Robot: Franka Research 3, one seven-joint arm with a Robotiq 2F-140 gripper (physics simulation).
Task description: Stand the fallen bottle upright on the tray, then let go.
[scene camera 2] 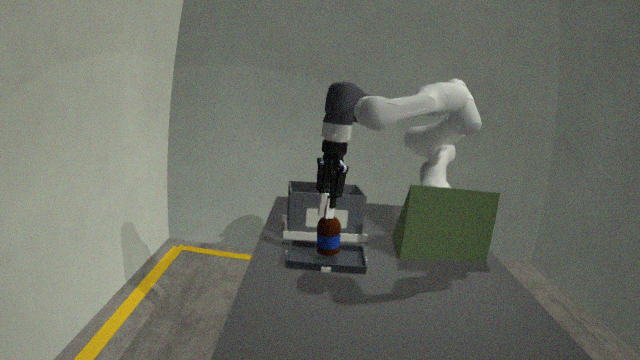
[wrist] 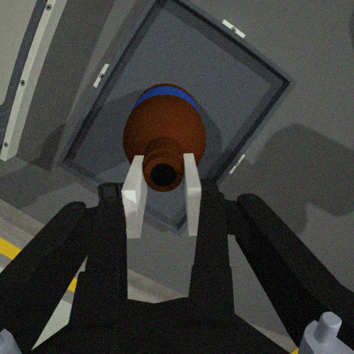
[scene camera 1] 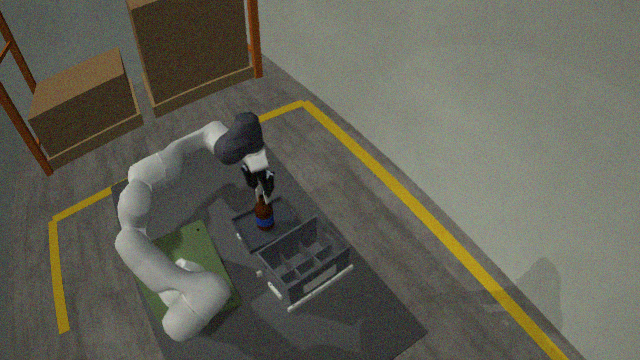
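Note:
The brown bottle with a blue band (scene camera 1: 264,219) (scene camera 2: 328,232) (wrist: 165,125) is upright over the middle part of the shallow dark grey tray (scene camera 1: 287,216) (scene camera 2: 352,258) (wrist: 225,100). Its base is at the tray floor; whether it touches or hovers slightly above is hard to tell. My gripper (scene camera 1: 262,195) (scene camera 2: 327,214) (wrist: 164,172) points down from above and is shut on the bottle's neck, with one pale fingertip on each side. The open mouth of the bottle faces the wrist camera.
A dark grey compartment box (scene camera 1: 309,234) (scene camera 2: 353,220) with a pale handle bar stands close beside the tray. A green block (scene camera 1: 185,245) (scene camera 2: 450,225) stands near the arm's base. Brown boxes (scene camera 1: 192,55) (scene camera 1: 82,100) stand by orange posts (scene camera 1: 255,40) beyond.

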